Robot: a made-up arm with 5 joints.
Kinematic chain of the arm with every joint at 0, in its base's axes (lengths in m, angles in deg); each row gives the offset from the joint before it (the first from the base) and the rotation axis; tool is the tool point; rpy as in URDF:
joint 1: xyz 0.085 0 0.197 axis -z
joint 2: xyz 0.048 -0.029 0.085 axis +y
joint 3: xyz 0.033 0 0.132 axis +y
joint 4: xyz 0.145 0 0.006 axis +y
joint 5: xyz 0.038 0.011 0 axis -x
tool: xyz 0 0 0 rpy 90 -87.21 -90
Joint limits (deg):
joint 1: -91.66..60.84
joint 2: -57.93..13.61
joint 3: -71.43..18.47
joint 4: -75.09..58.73
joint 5: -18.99..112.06
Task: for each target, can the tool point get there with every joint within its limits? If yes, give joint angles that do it. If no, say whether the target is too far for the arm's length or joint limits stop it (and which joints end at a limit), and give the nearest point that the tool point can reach.
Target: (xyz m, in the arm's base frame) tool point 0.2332 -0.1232 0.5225
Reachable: yes | joints 34.37 -16.60 -17.76 6.53 18.29
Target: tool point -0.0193 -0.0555 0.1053
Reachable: no: joint limits stop it (at a limit: joint 1, joint 2, joint 3, joint 4) | nearest point 0.1846 -0.2154 0.2926 | short by 0.320 m
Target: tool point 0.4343 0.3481 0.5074
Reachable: no: too far | nearest point 0.2892 0.2035 0.4511 | short by 0.212 m
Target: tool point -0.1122 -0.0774 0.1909
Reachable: no: joint limits stop it (at a limit: joint 2, joint 3, joint 4) | nearest point -0.0811 -0.0652 0.4726 | short by 0.284 m
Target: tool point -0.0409 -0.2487 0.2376
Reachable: no: joint limits stop it (at a limit: joint 1, joint 2, joint 3, joint 4) | nearest point 0.1846 -0.2154 0.2926 | short by 0.234 m
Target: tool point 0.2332 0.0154 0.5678
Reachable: yes | joints -12.88 -7.73 -59.83 45.46 45.31
